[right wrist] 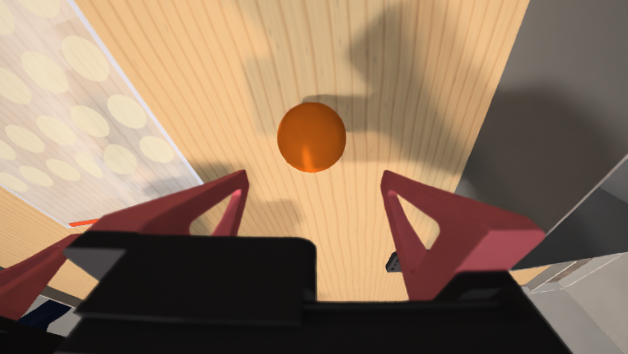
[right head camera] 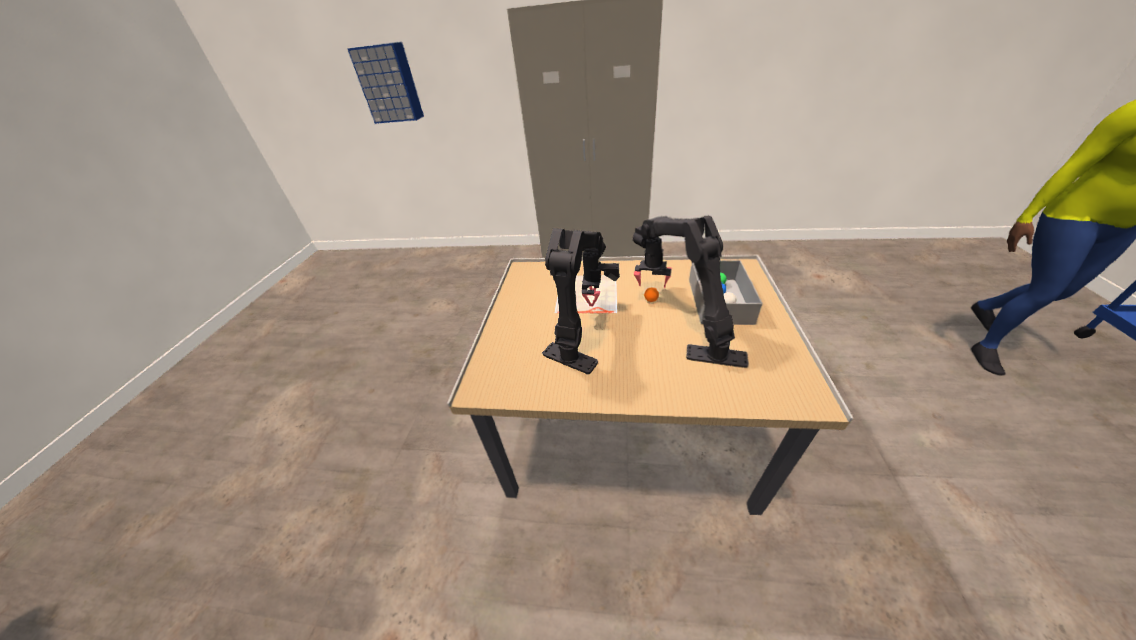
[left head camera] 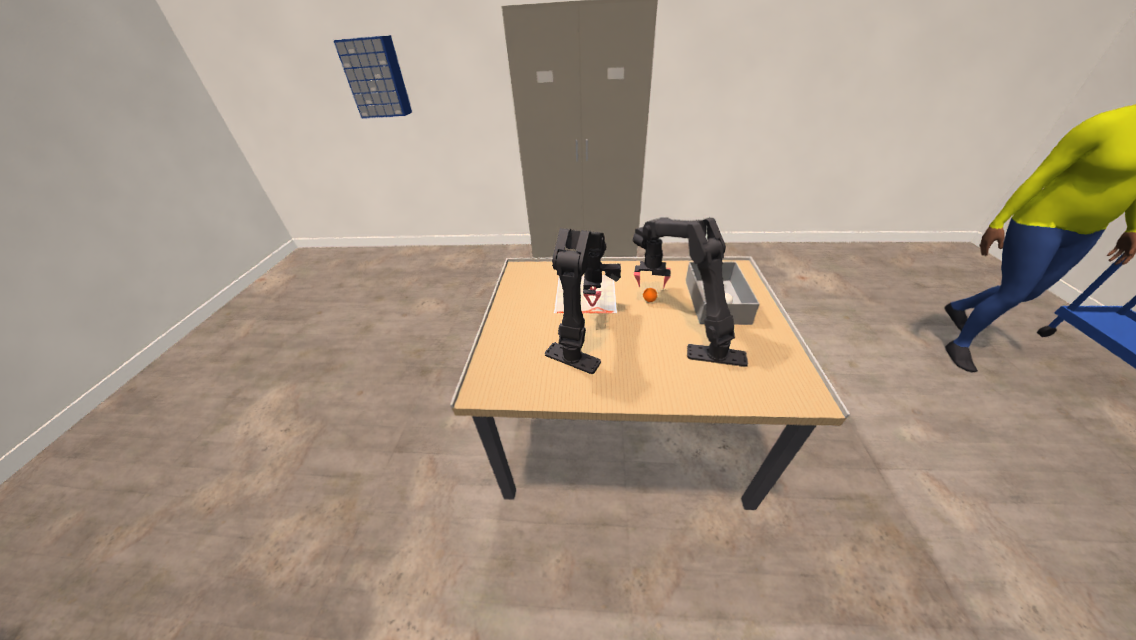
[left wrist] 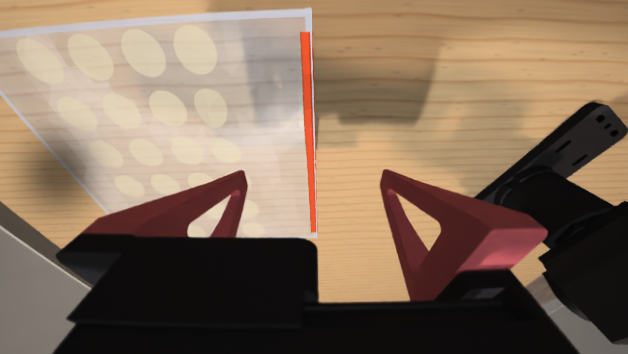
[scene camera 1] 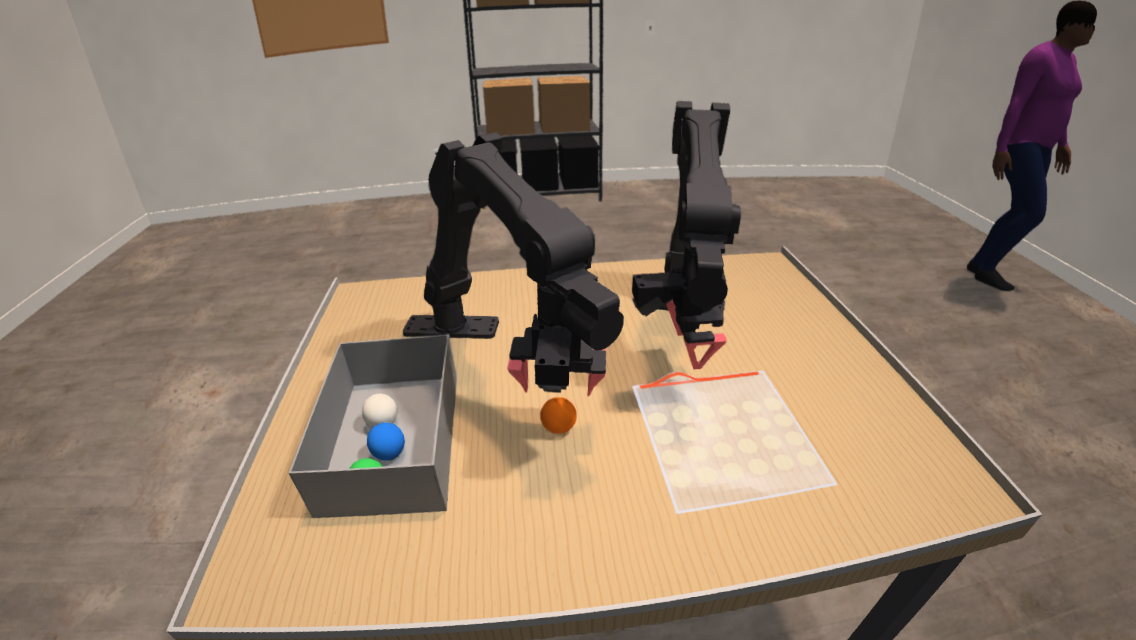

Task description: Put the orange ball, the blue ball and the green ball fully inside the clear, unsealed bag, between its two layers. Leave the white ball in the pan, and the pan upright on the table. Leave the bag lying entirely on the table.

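The orange ball [left head camera: 650, 294] [right head camera: 651, 294] [scene camera 1: 558, 415] [right wrist: 311, 137] rests on the table between pan and bag. The grey pan [right head camera: 740, 314] [scene camera 1: 377, 492] stands upright, holding the white ball [right head camera: 729, 297] [scene camera 1: 379, 411], the blue ball [scene camera 1: 385, 441] and the green ball [right head camera: 722, 277] [scene camera 1: 366, 465], which the pan wall partly hides in scene camera 1. The clear bag [scene camera 1: 735, 441] [left wrist: 150, 80] lies flat, its orange-edged mouth slightly raised at one part. My right gripper [scene camera 1: 557, 391] [right wrist: 314, 177] is open above the orange ball. My left gripper [scene camera 1: 688, 349] [left wrist: 313, 177] is open above the mouth edge, holding nothing.
The wooden table [scene camera 1: 508, 568] has a raised rim along its far and side edges in the head views. The two arms reach in close together; a left finger shows at the lower left of the right wrist view. The pan wall [right wrist: 565, 65] stands near the right gripper.
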